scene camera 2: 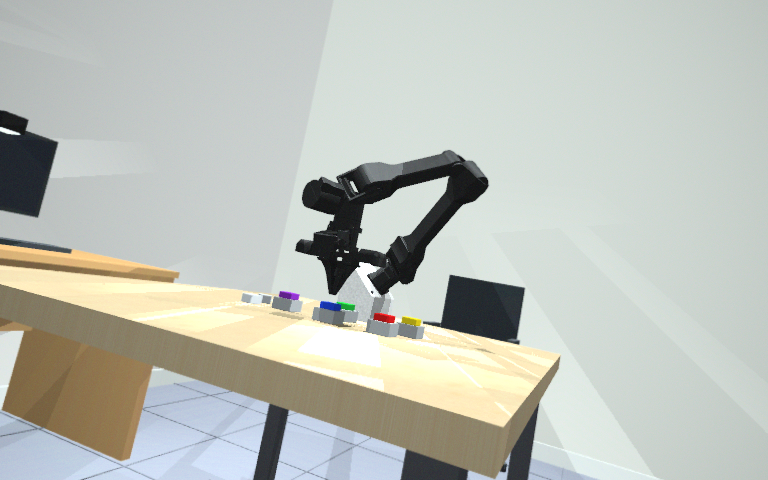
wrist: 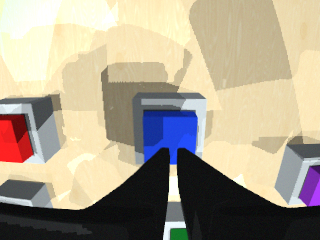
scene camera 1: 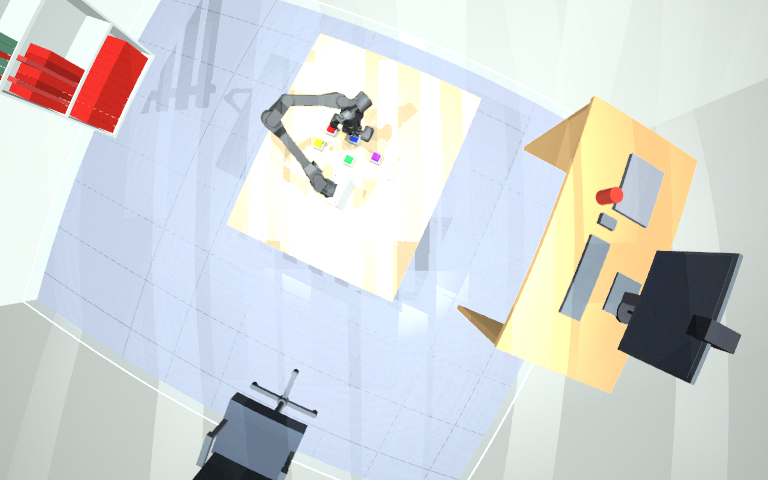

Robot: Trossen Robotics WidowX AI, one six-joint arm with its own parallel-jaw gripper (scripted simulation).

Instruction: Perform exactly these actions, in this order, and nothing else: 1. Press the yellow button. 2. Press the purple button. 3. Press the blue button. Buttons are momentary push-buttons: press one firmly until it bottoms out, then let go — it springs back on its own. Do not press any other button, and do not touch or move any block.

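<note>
Shut and holding nothing, the gripper (scene camera 2: 332,294), (wrist: 172,155) shares the scene with a blue button (wrist: 161,129).
</note>
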